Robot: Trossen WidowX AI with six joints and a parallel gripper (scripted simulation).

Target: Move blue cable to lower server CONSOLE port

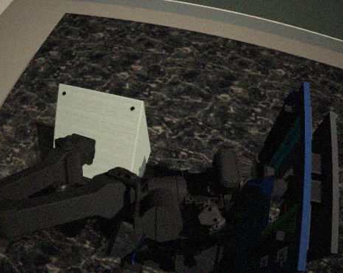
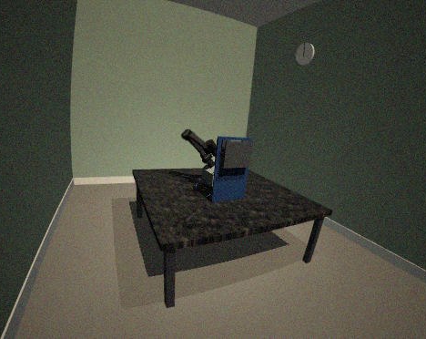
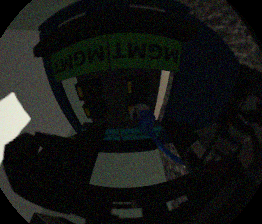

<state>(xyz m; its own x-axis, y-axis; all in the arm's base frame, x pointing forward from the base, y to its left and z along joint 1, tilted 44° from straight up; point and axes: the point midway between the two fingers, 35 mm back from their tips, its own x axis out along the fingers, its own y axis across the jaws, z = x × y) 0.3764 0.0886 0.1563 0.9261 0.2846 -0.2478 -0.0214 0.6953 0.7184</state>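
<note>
Right now my gripper tip is 3 cm short of the blue plug and 1 cm above it.
</note>
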